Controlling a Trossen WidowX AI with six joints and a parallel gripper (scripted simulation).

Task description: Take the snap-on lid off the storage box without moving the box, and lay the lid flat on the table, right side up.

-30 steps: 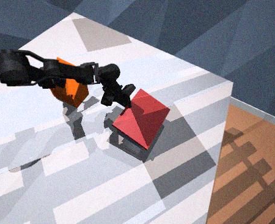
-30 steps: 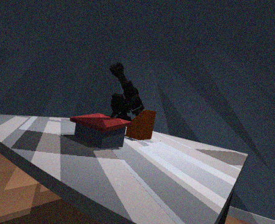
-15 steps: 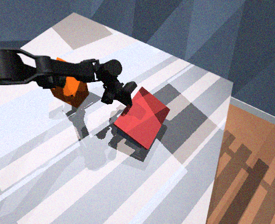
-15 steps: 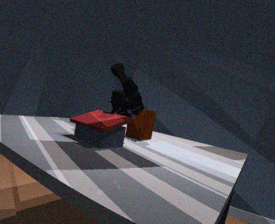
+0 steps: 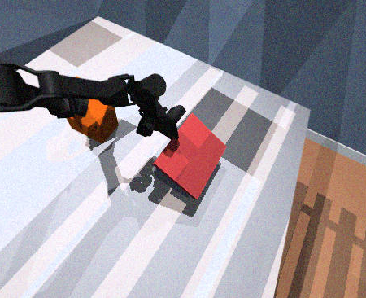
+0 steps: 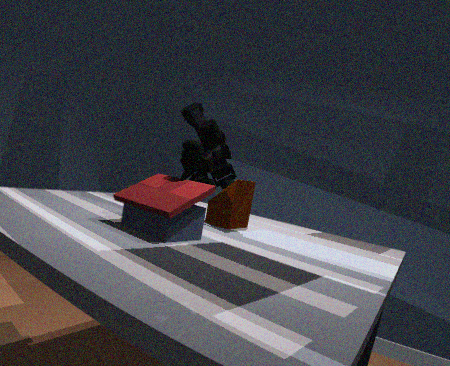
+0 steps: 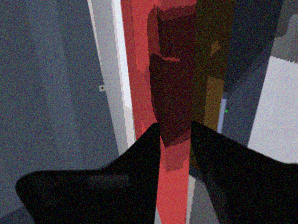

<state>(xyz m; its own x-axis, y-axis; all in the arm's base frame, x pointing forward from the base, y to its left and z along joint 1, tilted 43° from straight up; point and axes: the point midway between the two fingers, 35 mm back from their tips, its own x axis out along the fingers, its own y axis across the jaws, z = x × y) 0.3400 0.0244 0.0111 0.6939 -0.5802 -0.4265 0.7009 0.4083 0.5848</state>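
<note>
Right now the red lid is 80 mm ahead of my gripper tip, 10 mm to the right of it and 30 mm below it. The rest, counted from my gripper tip: storage box: 60 mm ahead, 10 mm to the right, 100 mm below.
</note>
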